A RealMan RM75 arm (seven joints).
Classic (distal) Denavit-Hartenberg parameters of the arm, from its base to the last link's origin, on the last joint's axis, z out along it. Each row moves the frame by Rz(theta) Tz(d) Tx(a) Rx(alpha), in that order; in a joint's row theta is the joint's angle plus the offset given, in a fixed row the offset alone. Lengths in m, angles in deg.
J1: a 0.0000  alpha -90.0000  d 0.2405  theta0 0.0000
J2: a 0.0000  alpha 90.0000  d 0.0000  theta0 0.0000
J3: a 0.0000  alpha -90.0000  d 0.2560  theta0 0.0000
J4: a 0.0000  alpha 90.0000  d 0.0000  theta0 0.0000
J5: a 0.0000  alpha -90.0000  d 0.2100  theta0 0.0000
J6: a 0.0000  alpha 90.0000  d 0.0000  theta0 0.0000
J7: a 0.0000  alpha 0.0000  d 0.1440  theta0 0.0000
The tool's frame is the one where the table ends.
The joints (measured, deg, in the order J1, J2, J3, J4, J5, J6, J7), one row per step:
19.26 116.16 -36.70 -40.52 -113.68 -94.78 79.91
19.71 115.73 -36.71 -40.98 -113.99 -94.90 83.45
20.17 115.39 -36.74 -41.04 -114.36 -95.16 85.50
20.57 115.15 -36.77 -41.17 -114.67 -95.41 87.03
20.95 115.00 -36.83 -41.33 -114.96 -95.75 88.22
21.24 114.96 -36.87 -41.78 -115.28 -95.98 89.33
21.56 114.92 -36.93 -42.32 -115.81 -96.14 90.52
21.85 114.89 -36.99 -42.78 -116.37 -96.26 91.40
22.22 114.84 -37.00 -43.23 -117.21 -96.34 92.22
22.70 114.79 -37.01 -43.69 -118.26 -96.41 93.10
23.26 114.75 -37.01 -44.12 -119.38 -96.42 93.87
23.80 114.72 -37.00 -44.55 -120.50 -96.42 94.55
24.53 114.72 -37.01 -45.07 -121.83 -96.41 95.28
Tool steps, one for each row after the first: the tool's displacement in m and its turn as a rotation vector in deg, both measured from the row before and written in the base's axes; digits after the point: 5 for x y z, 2 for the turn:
-0.00087 0.00319 0.00388 -1.16 0.64 -2.24
-0.00109 0.00207 0.00191 -1.01 0.38 -1.14
-0.00127 0.00183 0.00152 -0.78 0.23 -0.73
-0.00171 0.00150 0.00093 -0.74 0.20 -0.39
-0.00163 0.00154 0.00106 -0.53 0.00 -0.33
-0.00142 0.00168 0.00103 -0.62 -0.23 -0.39
-0.00111 0.00140 0.00071 -0.55 -0.34 -0.24
-0.00084 0.00157 0.00063 -0.63 -0.59 -0.21
-0.00101 0.00193 0.00045 -0.76 -0.75 -0.21
-0.00118 0.00232 0.00031 -0.72 -0.85 -0.11
-0.00107 0.00223 0.00032 -0.65 -0.89 -0.07
-0.00185 0.00310 0.00019 -0.74 -1.08 0.07

